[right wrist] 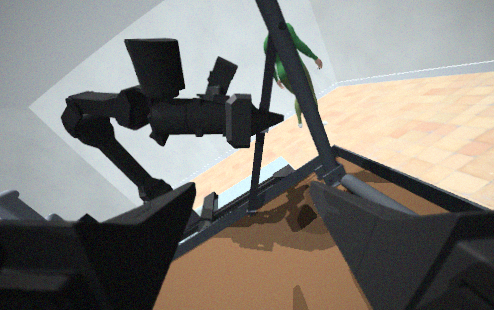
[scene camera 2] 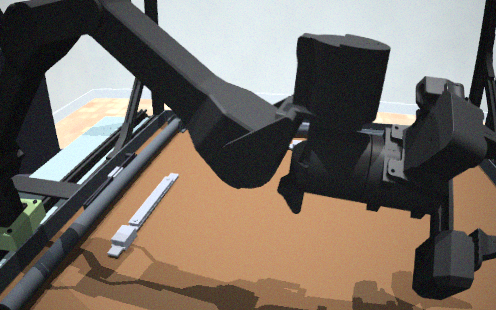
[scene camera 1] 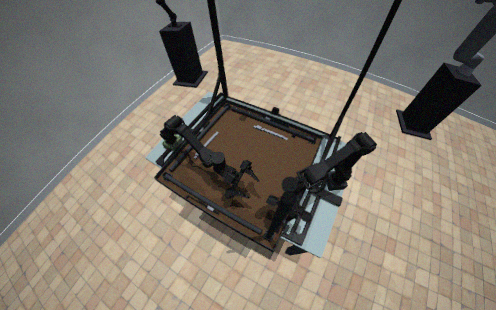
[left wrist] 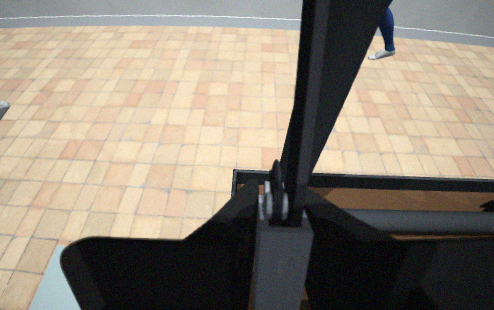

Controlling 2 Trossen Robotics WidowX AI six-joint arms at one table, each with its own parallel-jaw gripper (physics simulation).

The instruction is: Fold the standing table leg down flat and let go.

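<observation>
The standing table leg is a thick dark tube rising from its corner hinge. A thinner brace runs from the table frame up towards it. A grey block with round washers at its end sits on the brace. My left gripper is shut on the grey block, a finger pressed to each side, well above the tabletop. Its tips are hard to make out in scene camera 1. My right gripper is wide open and empty, above the brown tabletop, apart from the leg and brace.
Dark grey tubes lie low along the table's edges. A raised dark rim surrounds the tabletop. A light metal strip lies near one side. Tall black posts stand at the back corners.
</observation>
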